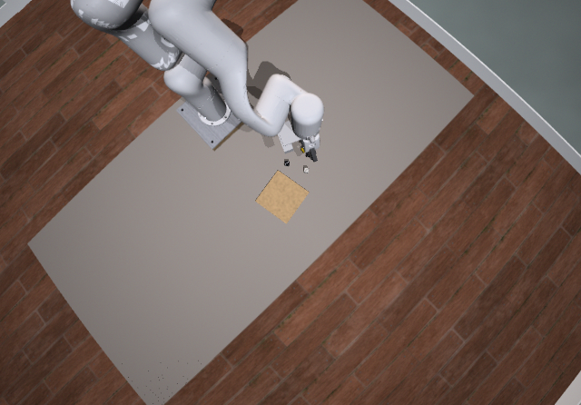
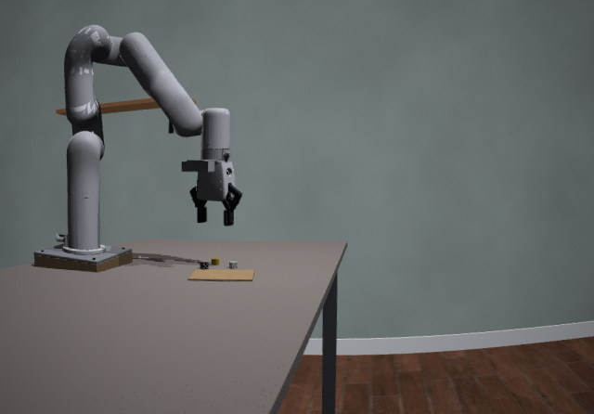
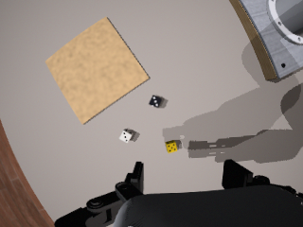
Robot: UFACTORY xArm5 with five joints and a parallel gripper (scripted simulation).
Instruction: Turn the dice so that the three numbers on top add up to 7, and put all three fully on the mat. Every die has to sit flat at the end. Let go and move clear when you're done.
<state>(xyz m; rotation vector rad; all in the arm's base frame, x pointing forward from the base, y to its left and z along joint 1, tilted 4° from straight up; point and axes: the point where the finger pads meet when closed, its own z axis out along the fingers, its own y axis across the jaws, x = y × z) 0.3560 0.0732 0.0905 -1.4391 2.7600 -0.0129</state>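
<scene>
My gripper is now 11 cm above the yellow die. From my hand the other things lie so: white die: 11 cm below, 6 cm to the right, 5 cm ahead; then black die: 11 cm below, 8 cm to the right, 2 cm behind; then tan mat: 19 cm to the right, 11 cm below, 3 cm ahead.
</scene>
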